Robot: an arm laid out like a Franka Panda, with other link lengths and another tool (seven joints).
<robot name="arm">
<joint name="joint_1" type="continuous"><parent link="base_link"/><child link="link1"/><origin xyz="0 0 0.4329"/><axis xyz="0 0 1"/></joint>
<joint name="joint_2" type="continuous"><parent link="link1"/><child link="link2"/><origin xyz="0 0 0"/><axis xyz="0 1 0"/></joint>
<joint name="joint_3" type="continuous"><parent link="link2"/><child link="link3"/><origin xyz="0 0 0.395"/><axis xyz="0 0 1"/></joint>
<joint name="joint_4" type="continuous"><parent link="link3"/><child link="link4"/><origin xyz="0.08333 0 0"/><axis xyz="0 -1 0"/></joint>
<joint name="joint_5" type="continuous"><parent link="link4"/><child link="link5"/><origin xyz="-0.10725 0 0.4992"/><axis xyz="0 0 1"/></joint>
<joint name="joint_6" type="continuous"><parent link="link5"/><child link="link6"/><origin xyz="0 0 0"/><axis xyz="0 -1 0"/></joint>
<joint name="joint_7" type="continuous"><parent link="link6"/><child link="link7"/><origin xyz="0.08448 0 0"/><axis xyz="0 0 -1"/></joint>
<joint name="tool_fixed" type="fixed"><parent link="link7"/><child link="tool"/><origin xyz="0 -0.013 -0.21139" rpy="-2.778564 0 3.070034"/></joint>
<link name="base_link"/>
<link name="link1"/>
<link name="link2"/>
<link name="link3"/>
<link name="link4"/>
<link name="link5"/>
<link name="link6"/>
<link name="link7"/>
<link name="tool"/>
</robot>
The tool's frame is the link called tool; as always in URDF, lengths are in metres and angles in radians. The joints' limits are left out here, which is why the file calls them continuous.
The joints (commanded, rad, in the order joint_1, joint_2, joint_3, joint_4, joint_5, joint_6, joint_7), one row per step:
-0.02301, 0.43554, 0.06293, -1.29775, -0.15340, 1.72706, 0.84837
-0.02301, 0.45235, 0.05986, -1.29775, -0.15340, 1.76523, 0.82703
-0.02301, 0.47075, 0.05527, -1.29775, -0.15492, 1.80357, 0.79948
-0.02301, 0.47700, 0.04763, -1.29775, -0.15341, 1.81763, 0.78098
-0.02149, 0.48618, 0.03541, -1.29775, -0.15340, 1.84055, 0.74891
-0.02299, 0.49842, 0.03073, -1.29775, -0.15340, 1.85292, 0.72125
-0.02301, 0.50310, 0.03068, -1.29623, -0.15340, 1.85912, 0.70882
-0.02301, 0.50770, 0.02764, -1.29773, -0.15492, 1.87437, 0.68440
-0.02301, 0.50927, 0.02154, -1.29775, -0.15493, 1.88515, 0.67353
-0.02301, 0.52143, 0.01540, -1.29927, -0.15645, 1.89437, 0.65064
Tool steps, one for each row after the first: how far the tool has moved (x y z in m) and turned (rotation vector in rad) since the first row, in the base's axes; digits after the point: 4 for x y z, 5 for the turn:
0.0104, -0.0015, -0.0111, 0.00105, -0.01832, 0.02315
0.0209, -0.0045, -0.0235, -0.00068, -0.03446, 0.05149
0.0245, -0.0095, -0.0277, -0.00253, -0.03966, 0.06455
0.0304, -0.0166, -0.0335, -0.00845, -0.04878, 0.09009
0.0342, -0.0212, -0.0428, -0.01083, -0.04508, 0.11358
0.0364, -0.0213, -0.0454, -0.01105, -0.04647, 0.12662
0.0398, -0.0236, -0.0488, -0.01477, -0.05209, 0.15061
0.0421, -0.0278, -0.0491, -0.01855, -0.05942, 0.15754
0.0447, -0.0325, -0.0596, -0.02307, -0.05137, 0.17671

